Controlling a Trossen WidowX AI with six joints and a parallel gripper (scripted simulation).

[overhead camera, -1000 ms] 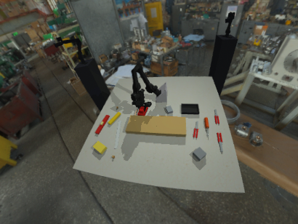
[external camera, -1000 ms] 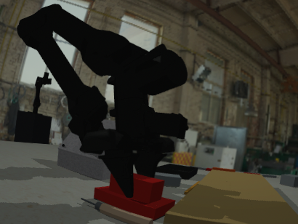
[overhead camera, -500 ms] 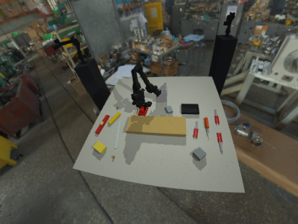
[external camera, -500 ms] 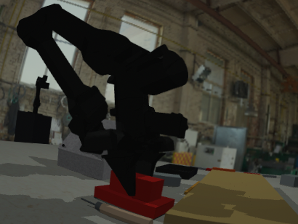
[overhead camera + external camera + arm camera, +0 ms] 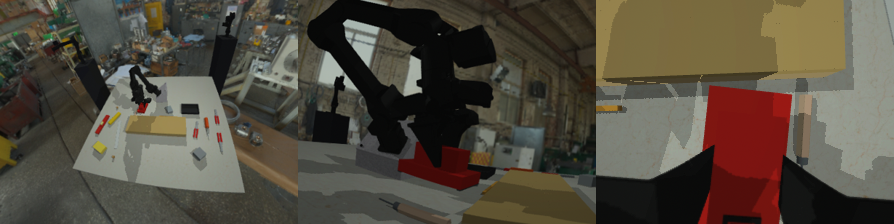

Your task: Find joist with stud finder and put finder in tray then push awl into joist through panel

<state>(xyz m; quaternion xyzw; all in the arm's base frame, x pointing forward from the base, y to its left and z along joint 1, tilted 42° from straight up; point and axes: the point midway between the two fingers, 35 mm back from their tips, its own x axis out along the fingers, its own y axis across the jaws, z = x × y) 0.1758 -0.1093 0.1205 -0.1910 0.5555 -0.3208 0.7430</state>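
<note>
My gripper tip is 70 mm to the left of the awl, 70 mm above it and 30 mm past it. From my gripper tip the other things lie so: pale strip: 240 mm ahead, 220 mm to the right, 80 mm below; then stud finder: 20 mm behind, 20 mm above, 10 mm to the left; then yellow bar: 300 mm to the right, 70 mm below, 60 mm ahead.
</note>
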